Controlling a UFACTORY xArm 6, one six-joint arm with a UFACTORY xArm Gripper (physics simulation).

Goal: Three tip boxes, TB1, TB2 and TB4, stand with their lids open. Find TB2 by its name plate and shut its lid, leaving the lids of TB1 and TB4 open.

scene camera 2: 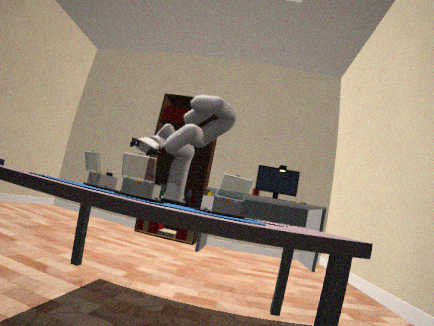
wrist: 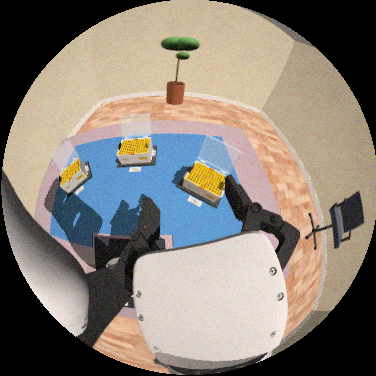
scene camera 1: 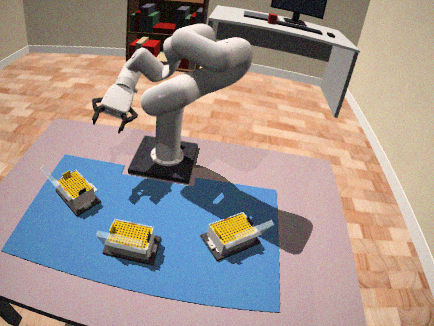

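Pixels of known places: gripper, fingertip midpoint: (scene camera 2: 139, 148) (wrist: 188, 194) (scene camera 1: 106, 127); arm's base at its link origin: (scene camera 2: 172, 200) (scene camera 1: 167, 155).
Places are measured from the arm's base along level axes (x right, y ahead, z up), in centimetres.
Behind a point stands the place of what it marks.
Three tip boxes with yellow tip racks stand with clear lids open. The left box in scene camera 1 (scene camera 1: 76, 187) @[x 19.7, y 33.4, z 4.1 cm] (scene camera 2: 103, 180) @[x 16.6, y 37.3, z 2.1 cm] (wrist: 205, 181) @[x 20.7, y 31.2, z 4.1 cm] is at right in the wrist view. The middle box (scene camera 1: 131, 236) @[x -6.5, y 43.1, z 4.2 cm] (scene camera 2: 137, 189) (wrist: 135, 152) @[x -4.0, y 39.4, z 4.1 cm] has its lid (scene camera 1: 119, 240) @[x -7.8, y 51.0, z 12.6 cm] (scene camera 2: 139, 167) @[x -7.8, y 50.0, z 8.9 cm] (wrist: 135, 125) @[x -7.1, y 49.7, z 8.4 cm] upright. The third box (scene camera 1: 231, 232) @[x -32.4, y 30.3, z 4.2 cm] (scene camera 2: 229, 206) (wrist: 74, 175) @[x -28.5, y 27.7, z 4.2 cm] is at left in the wrist view. Name plates (wrist: 195, 201) @[x 18.9, y 26.3, z -1.3 cm] lie before the boxes, too blurred to read surely. My gripper (scene camera 1: 107, 126) @[x 14.1, y 19.4, z 20.8 cm] (scene camera 2: 141, 147) @[x 14.1, y 19.4, z 20.8 cm] (wrist: 188, 194) @[x 14.1, y 19.4, z 20.8 cm] is open and empty, high above the table, apart from the boxes.
The boxes stand on a blue mat (scene camera 1: 180, 270) @[x -22.1, y 44.8, z -1.5 cm] on the pinkish table (scene camera 1: 320, 280) @[x -63.2, y 35.2, z -1.8 cm]. The arm's dark base plate (scene camera 1: 139, 159) @[x 8.8, y 6.7, z 0.1 cm] is at the mat's back edge. Behind stand a bookshelf (scene camera 1: 131, 30) and a desk (scene camera 1: 345, 42). The wrist view shows a potted plant (wrist: 175, 93) and a chair (wrist: 350, 215).
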